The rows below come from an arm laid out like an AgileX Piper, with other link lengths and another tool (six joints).
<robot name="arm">
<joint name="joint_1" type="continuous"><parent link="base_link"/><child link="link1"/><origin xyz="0 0 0.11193" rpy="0 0 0"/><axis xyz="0 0 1"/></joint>
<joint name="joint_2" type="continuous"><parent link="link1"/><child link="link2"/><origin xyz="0 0 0" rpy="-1.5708 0 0"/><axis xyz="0 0 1"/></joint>
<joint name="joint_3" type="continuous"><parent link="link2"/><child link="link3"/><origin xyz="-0.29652 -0.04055 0" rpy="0 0 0"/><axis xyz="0 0 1"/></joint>
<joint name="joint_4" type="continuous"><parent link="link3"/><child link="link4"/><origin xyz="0.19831 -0.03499 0" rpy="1.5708 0 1.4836"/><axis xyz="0 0 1"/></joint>
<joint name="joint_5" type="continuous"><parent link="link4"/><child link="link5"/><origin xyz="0 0 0" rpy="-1.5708 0 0"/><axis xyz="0 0 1"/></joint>
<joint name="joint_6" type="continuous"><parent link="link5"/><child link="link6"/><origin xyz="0 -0.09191 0" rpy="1.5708 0 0"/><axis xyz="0 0 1"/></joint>
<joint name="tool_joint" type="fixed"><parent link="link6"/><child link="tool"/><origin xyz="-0.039 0.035 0.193" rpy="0.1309 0 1.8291"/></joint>
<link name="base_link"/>
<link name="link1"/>
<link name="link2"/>
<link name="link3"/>
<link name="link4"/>
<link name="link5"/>
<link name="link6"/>
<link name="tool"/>
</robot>
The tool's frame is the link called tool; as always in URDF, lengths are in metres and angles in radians. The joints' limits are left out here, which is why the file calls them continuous.
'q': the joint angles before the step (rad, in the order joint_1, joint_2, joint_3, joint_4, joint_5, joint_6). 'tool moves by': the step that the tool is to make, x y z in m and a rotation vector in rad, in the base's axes. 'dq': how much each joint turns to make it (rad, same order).
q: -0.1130, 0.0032, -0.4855, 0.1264, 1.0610, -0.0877
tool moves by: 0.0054, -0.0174, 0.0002, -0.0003, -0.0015, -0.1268
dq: -0.1266, -0.0016, -0.0001, -0.0002, 0.0002, 0.0002
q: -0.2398, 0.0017, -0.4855, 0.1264, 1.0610, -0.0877
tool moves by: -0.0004, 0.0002, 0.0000, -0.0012, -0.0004, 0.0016
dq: 0.0016, -0.0018, -0.0009, -0.0007, 0.0020, -0.0004
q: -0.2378, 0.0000, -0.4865, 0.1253, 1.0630, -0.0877
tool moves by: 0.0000, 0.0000, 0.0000, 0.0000, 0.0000, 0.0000
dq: 0.0000, 0.0000, 0.0000, 0.0000, 0.0000, 0.0000
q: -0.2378, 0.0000, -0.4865, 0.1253, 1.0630, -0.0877
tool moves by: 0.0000, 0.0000, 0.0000, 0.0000, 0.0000, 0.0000
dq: 0.0000, 0.0000, 0.0000, 0.0000, 0.0000, 0.0000
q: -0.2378, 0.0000, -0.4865, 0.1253, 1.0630, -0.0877
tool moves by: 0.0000, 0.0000, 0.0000, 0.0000, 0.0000, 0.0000
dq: 0.0000, 0.0000, 0.0000, 0.0000, 0.0000, 0.0000
